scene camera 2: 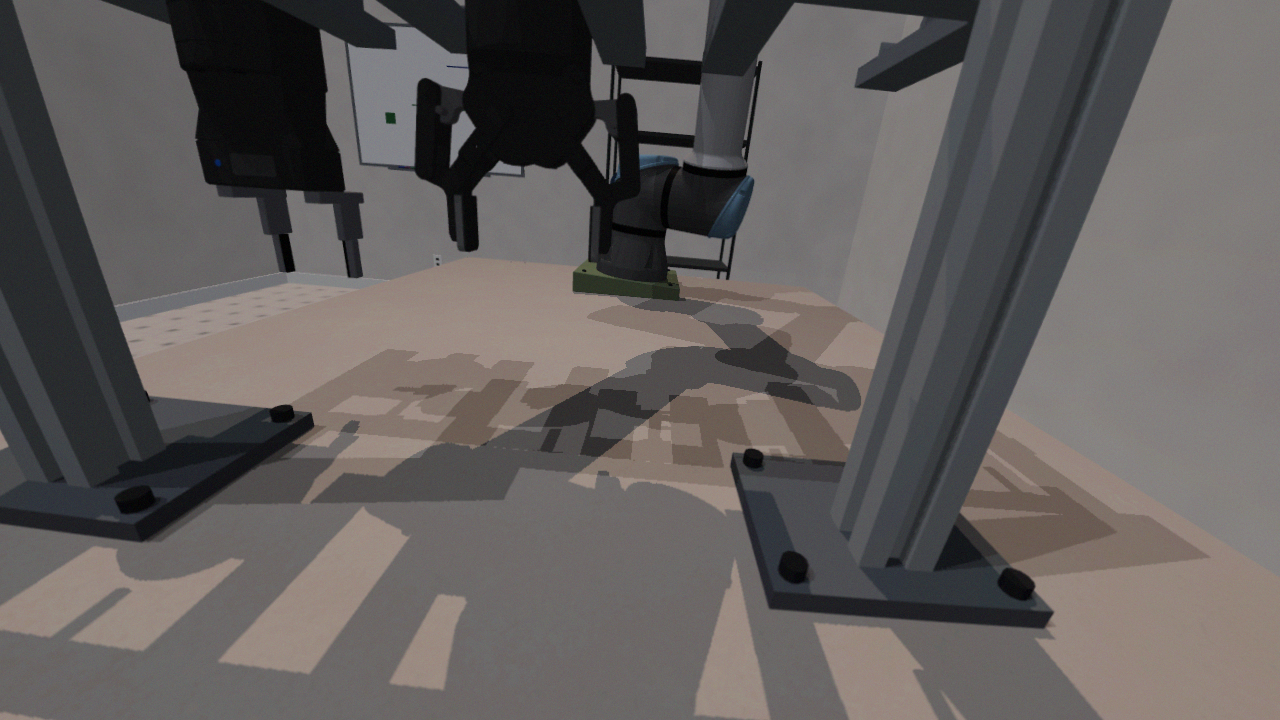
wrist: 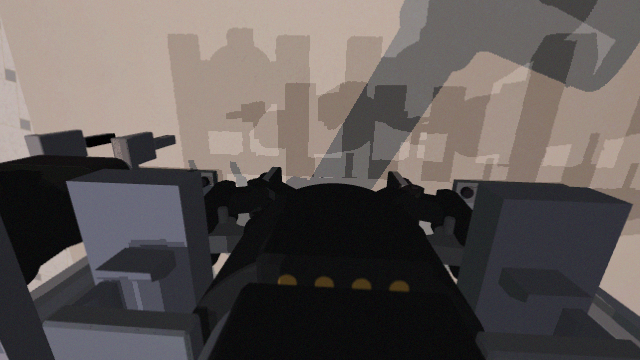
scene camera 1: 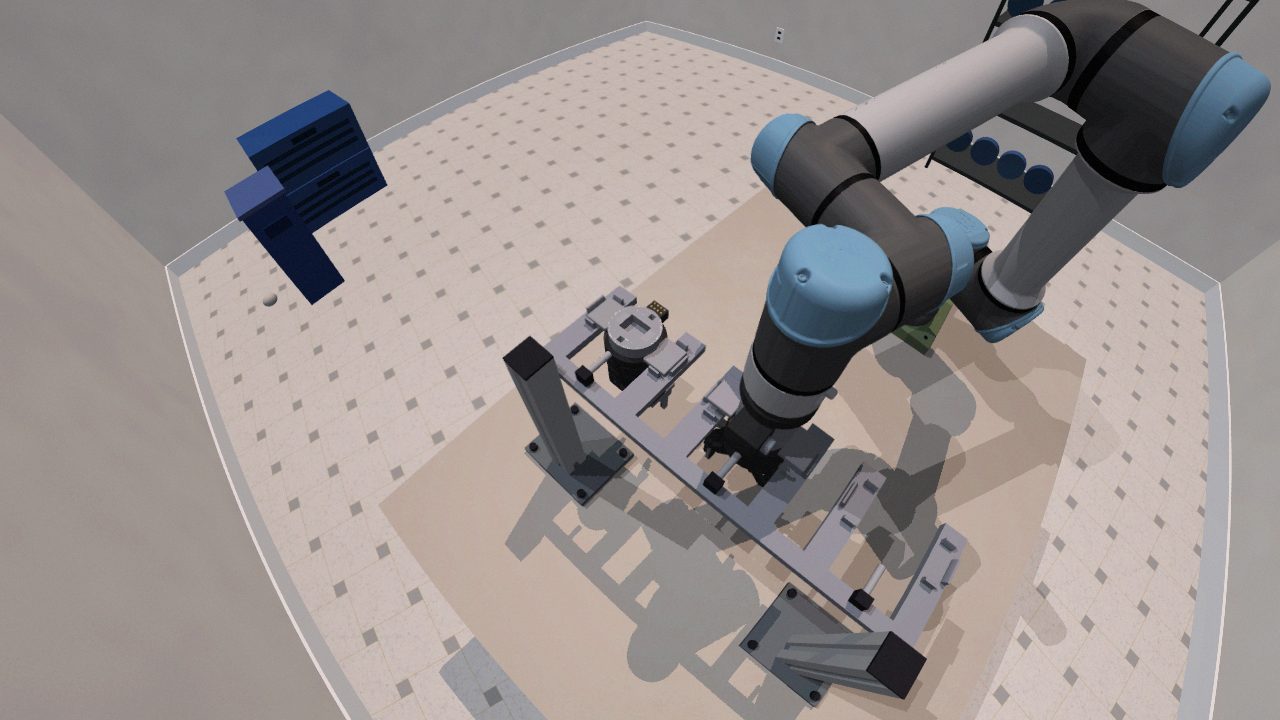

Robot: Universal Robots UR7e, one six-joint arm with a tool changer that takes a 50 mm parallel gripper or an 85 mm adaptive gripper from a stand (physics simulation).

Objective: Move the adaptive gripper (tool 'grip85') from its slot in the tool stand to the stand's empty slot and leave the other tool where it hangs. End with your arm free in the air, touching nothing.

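Seen in the pictures: arm's base, origin of its link: (scene camera 2: 631,273).
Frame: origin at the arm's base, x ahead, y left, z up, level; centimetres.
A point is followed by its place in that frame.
The adaptive gripper (scene camera 1: 742,452) (scene camera 2: 532,241) (wrist: 334,177) is on the arm's wrist, upright, its two fingers apart with nothing between them. Its black body is between the two fork arms of the middle slot of the tool stand (scene camera 1: 550,407) @(x 74.2, y -17.7, z 18.3 cm) (scene camera 2: 993,268) @(x 70.8, y 26.2, z 13.6 cm) (wrist: 130,215) @(x 57.1, y -3.3, z 24.9 cm). Its side plates are over or at the fork arms; I cannot tell whether they rest on them. The parallel gripper (scene camera 1: 633,329) (scene camera 2: 255,107) (wrist: 40,210) hangs in the slot at one end, beside it. The slot at the other end, with its outer fork arm (scene camera 1: 930,573) @(x 58.5, y 25.5, z 25.0 cm), is empty.
Two posts on bolted base plates (scene camera 1: 581,479) @(x 74.8, y -14.8, z -2.1 cm) (scene camera 2: 895,582) @(x 71.6, y 26.7, z -2.1 cm) carry the stand. Dark-tipped pegs (scene camera 1: 861,599) @(x 66.2, y 21.2, z 26.6 cm) stick out from the rear beam at the slots. The arm's green base (scene camera 2: 626,284) @(x 8.3, y 0.5, z -0.9 cm) stands behind. Blue cabinets (scene camera 1: 313,161) stand far off.
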